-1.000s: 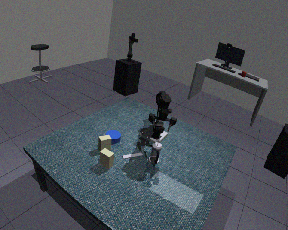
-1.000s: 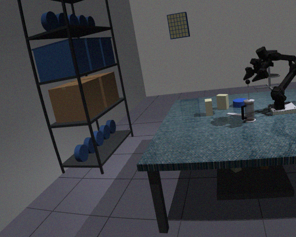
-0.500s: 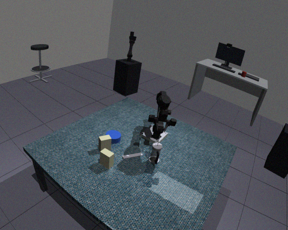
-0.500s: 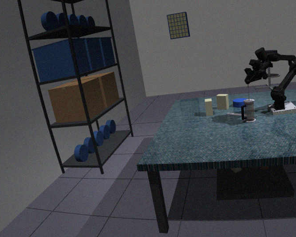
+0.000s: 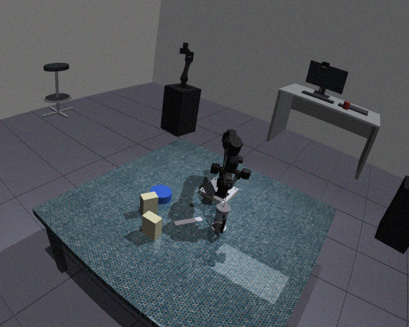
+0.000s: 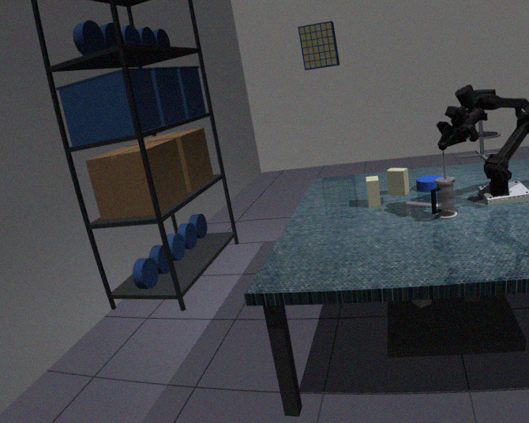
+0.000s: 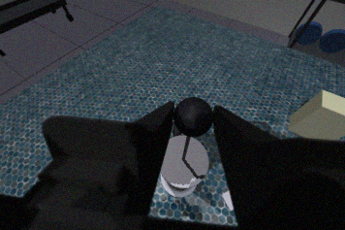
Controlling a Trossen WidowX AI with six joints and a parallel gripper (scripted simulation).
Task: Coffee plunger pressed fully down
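Now: the coffee press 13 cm below my gripper tip, 1 cm to the left of it and 1 cm ahead of it.
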